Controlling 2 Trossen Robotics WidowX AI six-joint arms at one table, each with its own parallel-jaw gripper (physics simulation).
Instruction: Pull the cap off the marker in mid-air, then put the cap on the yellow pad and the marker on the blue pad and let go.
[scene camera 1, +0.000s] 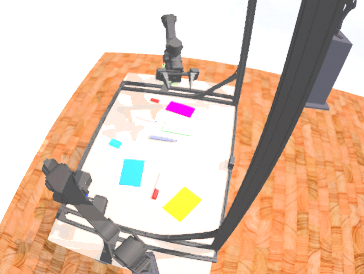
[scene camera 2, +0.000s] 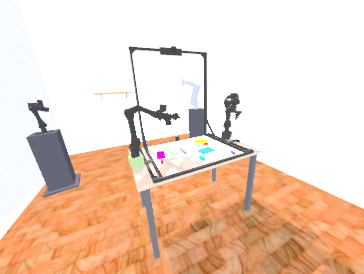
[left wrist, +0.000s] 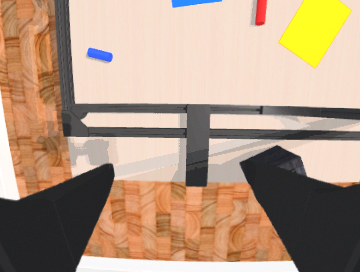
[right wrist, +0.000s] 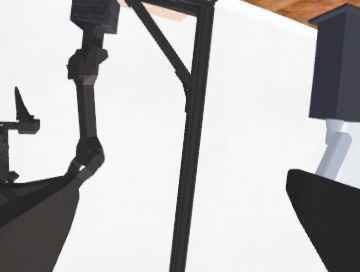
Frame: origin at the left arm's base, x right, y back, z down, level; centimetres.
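Where they show: left gripper, fingertip midpoint: (scene camera 2: 232, 120) (left wrist: 180, 167); right gripper, fingertip midpoint: (scene camera 1: 179, 89) (right wrist: 183, 183); left arm's base, link origin: (scene camera 1: 142, 264) (scene camera 2: 226, 131) (right wrist: 94, 27); right arm's base, link origin: (scene camera 1: 169, 68) (scene camera 2: 135, 155).
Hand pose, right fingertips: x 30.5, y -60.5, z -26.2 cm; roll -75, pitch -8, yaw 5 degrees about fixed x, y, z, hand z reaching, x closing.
Note:
Things, the pixels of their top centre, and the offset from my right fingertips.
- white body, top centre: (scene camera 1: 158, 184) dx -16.2, dy +22.9, dz +33.1 cm
- red cap, top centre: (left wrist: 263, 9) (scene camera 1: 155, 193) (scene camera 2: 205, 143) dx -18.4, dy +27.0, dz +33.1 cm
- blue pad, top centre: (scene camera 1: 131, 172) (scene camera 2: 206, 150) dx -27.2, dy +12.6, dz +34.9 cm
- yellow pad, top centre: (left wrist: 315, 26) (scene camera 1: 182, 203) (scene camera 2: 201, 141) dx -7.9, dy +34.4, dz +34.9 cm
- lilac pen, top centre: (scene camera 1: 163, 137) dx -7.9, dy -2.7, dz +33.1 cm
- white pen, top centre: (scene camera 1: 146, 117) dx -13.9, dy -19.1, dz +33.3 cm
- cyan block, top centre: (scene camera 1: 115, 142) dx -33.3, dy -6.4, dz +33.5 cm
- magenta pad, top centre: (scene camera 1: 180, 108) dx +5.9, dy -21.8, dz +34.2 cm
- small red piece, top centre: (scene camera 1: 154, 99) dx -6.8, dy -32.1, dz +32.9 cm
- blue cylinder, top centre: (left wrist: 98, 53) dx -52.9, dy +19.6, dz +32.9 cm
The marker, with a white body (scene camera 1: 158, 179) and a red cap (scene camera 1: 155, 194) (scene camera 2: 205, 144) (left wrist: 260, 13), lies on the table between the pads. The blue pad (scene camera 1: 132, 173) (scene camera 2: 206, 150) (left wrist: 196, 2) lies left of it in scene camera 1. The yellow pad (scene camera 1: 182, 204) (scene camera 2: 201, 141) (left wrist: 315, 32) lies to its right there. My left gripper (scene camera 1: 91, 193) (left wrist: 180, 167) is open and empty, raised near the table's end, left of the blue pad in scene camera 1. My right gripper (scene camera 1: 178, 88) (right wrist: 183, 183) is open and empty, raised at the far end, away from the marker.
A lilac pen (scene camera 1: 163, 138), a white pen (scene camera 1: 146, 120), a cyan block (scene camera 1: 115, 143), a magenta pad (scene camera 1: 180, 109) and a small red piece (scene camera 1: 155, 100) lie on the table. A blue cylinder (left wrist: 100, 55) lies near a corner. Dark frame rails (left wrist: 135, 108) border the table, with tall posts (right wrist: 192, 130).

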